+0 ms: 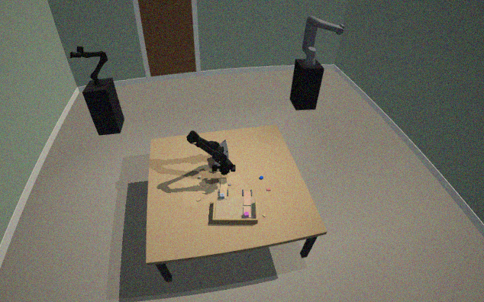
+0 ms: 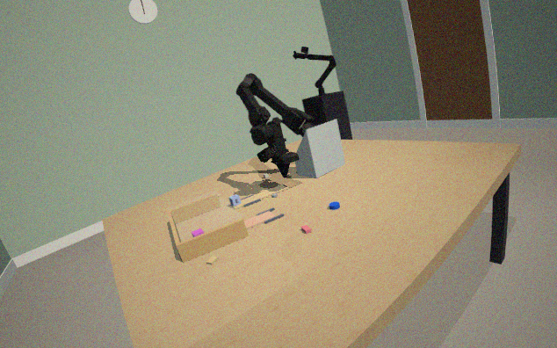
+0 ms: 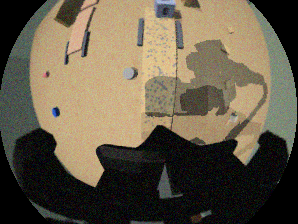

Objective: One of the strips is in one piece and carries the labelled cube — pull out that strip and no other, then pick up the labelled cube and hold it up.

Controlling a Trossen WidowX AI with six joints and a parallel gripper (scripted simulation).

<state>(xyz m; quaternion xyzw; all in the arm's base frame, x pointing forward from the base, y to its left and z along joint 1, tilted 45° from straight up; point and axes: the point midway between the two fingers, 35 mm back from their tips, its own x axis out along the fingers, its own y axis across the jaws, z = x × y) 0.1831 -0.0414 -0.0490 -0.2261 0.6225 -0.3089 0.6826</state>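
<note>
The labelled cube is 200 mm ahead of my gripper tip, 40 mm to the right of it and 20 mm below it. The rest, counted from my gripper tip: pink strip: 240 mm ahead, 160 mm to the left, 30 mm below; then blue disc: 40 mm ahead, 310 mm to the left, 30 mm below; then white piece: 30 mm behind, 200 mm to the right, 30 mm below.
</note>
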